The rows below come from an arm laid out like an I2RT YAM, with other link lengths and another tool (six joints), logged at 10 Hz.
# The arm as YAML. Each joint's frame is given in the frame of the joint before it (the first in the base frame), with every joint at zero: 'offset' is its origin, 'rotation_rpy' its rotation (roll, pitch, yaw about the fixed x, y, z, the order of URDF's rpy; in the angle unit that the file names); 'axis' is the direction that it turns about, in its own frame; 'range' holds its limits. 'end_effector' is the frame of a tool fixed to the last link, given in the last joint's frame.
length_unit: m
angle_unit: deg
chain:
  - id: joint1
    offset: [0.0, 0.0, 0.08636]
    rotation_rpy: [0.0, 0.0, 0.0]
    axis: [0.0, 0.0, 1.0]
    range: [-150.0, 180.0]
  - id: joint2
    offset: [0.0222, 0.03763, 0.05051]
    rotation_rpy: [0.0, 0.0, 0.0]
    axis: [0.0, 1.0, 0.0]
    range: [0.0, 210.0]
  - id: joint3
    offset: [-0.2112, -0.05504, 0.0]
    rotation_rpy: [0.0, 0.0, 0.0]
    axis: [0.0, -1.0, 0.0]
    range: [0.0, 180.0]
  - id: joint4
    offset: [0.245, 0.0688, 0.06]
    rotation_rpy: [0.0, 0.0, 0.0]
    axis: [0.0, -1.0, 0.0]
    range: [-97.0, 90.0]
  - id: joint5
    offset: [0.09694, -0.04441, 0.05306]
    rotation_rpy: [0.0, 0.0, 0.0]
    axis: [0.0, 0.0, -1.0]
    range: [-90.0, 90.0]
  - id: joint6
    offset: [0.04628, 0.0, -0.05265]
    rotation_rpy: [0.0, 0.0, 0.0]
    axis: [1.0, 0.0, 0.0]
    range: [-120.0, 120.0]
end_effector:
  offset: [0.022, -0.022, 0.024]
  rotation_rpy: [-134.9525, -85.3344, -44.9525]
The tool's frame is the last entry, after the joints.
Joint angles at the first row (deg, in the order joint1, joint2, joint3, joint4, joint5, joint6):
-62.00 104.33 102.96 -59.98 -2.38 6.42
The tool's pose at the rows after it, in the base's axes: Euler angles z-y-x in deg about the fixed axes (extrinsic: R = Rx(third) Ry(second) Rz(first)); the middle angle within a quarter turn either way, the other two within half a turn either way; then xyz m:
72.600, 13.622, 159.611, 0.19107, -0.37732, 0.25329
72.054, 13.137, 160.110, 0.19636, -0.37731, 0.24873
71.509, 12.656, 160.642, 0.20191, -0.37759, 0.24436
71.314, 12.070, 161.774, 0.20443, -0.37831, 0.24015
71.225, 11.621, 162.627, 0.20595, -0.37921, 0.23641
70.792, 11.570, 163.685, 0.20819, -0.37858, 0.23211
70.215, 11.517, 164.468, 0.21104, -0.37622, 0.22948
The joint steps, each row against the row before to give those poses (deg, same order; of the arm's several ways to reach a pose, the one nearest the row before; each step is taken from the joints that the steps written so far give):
0.93 1.41 0.53 -0.26 0.51 0.00
0.72 1.00 0.39 -0.03 0.51 0.17
0.71 1.19 0.70 -0.18 0.47 0.18
0.27 1.40 1.27 -1.12 0.10 0.26
0.13 1.09 0.88 -0.73 0.04 0.18
0.24 0.72 0.29 -0.50 -0.38 0.00
0.45 0.23 -0.06 -0.39 -0.19 0.00

